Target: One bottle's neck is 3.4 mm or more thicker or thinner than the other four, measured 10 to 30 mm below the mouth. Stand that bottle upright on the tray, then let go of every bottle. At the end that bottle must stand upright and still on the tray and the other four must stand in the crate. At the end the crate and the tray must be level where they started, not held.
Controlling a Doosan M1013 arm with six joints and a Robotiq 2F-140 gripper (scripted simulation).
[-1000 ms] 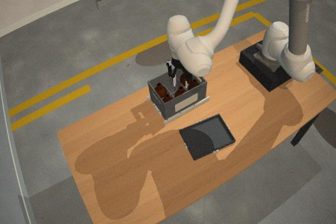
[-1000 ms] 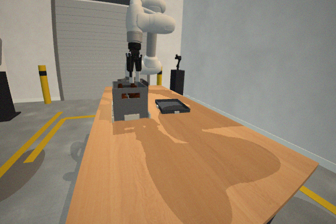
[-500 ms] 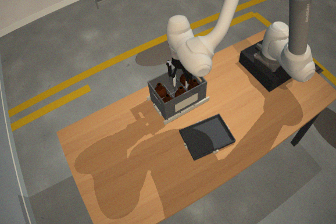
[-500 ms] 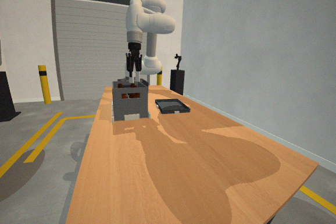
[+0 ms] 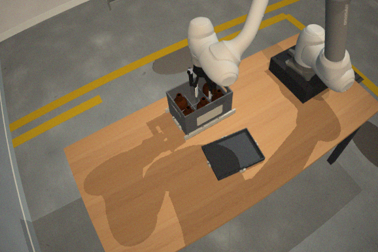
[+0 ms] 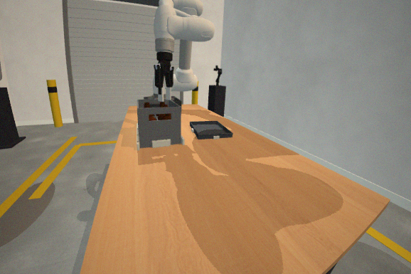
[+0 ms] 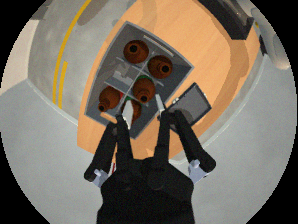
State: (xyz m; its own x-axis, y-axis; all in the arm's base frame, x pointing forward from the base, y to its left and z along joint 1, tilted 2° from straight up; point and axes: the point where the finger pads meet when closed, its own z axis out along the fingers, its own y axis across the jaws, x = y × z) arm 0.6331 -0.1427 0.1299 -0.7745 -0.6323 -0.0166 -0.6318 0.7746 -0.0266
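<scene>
Now: hand 13 cm above the glass bottle. Also, from my hand: dark tray (26 cm to the left, 20 cm below, 3 cm ahead); grey crate (13 cm below, 4 cm to the right, 1 cm behind).
</scene>
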